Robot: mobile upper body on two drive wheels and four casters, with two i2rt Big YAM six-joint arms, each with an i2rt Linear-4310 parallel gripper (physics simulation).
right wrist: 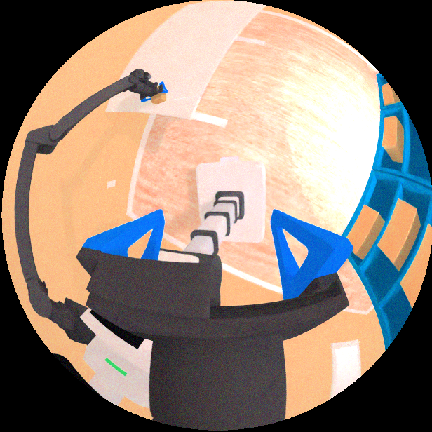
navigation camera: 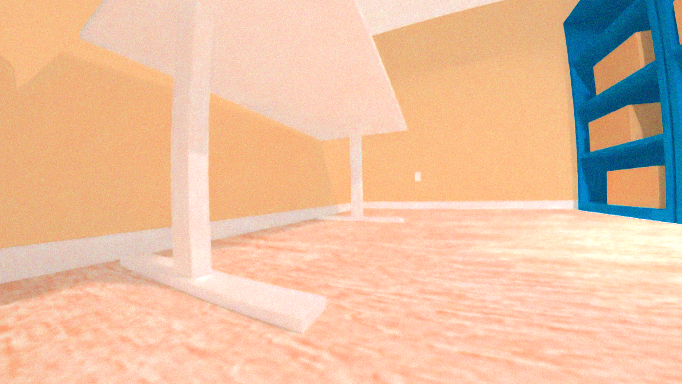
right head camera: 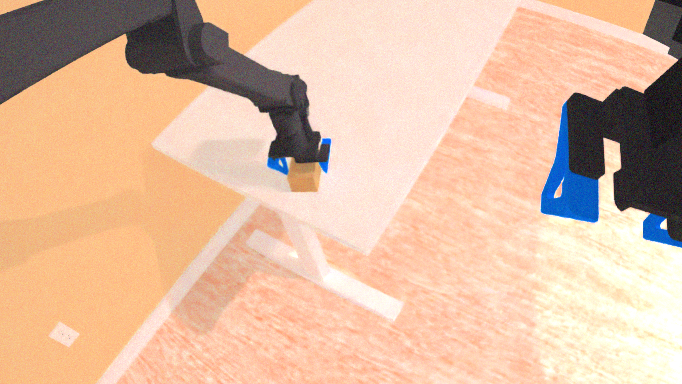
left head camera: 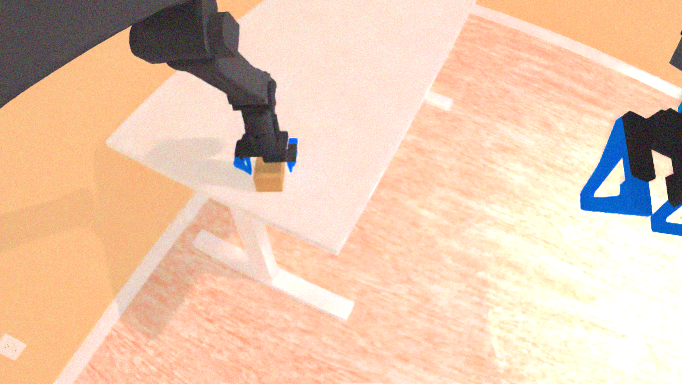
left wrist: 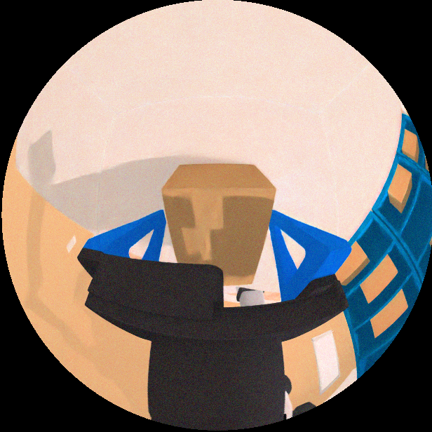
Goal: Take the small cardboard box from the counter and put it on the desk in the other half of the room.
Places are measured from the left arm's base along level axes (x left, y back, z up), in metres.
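Pixels of known places: left gripper, fingertip midpoint: [right head camera: 306,171] [left head camera: 270,171]; right gripper, fingertip midpoint: [right head camera: 597,217] [left head camera: 619,213].
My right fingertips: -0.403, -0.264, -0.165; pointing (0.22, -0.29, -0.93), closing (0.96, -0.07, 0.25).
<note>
Ahead of a thing's pixels: the offset from my right fingertips to its top centre, as dx, dy, dz. "spot": to the spot under its first point.
The small cardboard box {+0.406, -0.458, -0.474} [left head camera: 269,181] [right head camera: 304,181] [left wrist: 218,177] [right wrist: 159,98] is on the white desk [left head camera: 350,100] [right head camera: 390,100] [left wrist: 225,60] [right wrist: 185,55] [navigation camera: 290,65], near its short end. My left gripper [left head camera: 270,167] [right head camera: 304,167] [left wrist: 216,215] is open around the box, with a gap between each blue finger and the box's sides in the left wrist view. My right gripper [right wrist: 217,215] is open and empty, away from the desk at the right of both head views. The counter does not show in the head views.
A blue shelf unit [navigation camera: 571,115] [right wrist: 376,171] with several cardboard boxes stands at the right in the navigation view. A white desk leg {spot: +0.508, -0.523, -0.924} [navigation camera: 191,150] and its long foot [navigation camera: 260,300] stand close in front of the base. A wall [left head camera: 50,200] runs along the desk's left side.
</note>
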